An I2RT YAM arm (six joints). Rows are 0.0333 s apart.
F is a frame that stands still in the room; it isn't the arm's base.
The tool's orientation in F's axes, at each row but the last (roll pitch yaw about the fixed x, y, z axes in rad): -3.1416 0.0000 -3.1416; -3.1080 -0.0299 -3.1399; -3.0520 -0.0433 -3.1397; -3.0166 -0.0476 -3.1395
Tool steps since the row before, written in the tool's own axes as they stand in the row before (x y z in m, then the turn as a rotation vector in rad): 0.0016 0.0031 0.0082 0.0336 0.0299 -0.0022; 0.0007 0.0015 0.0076 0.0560 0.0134 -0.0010; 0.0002 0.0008 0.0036 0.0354 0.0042 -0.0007; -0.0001 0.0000 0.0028 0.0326 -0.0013 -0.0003
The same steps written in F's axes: -0.0016 0.0031 -0.0082 -0.0336 0.0299 0.0022; -0.0009 0.0012 -0.0076 -0.0560 0.0133 0.0022; -0.0004 0.0005 -0.0036 -0.0354 0.0042 0.0019; 0.0000 -0.0003 -0.0028 -0.0325 -0.0013 0.0020
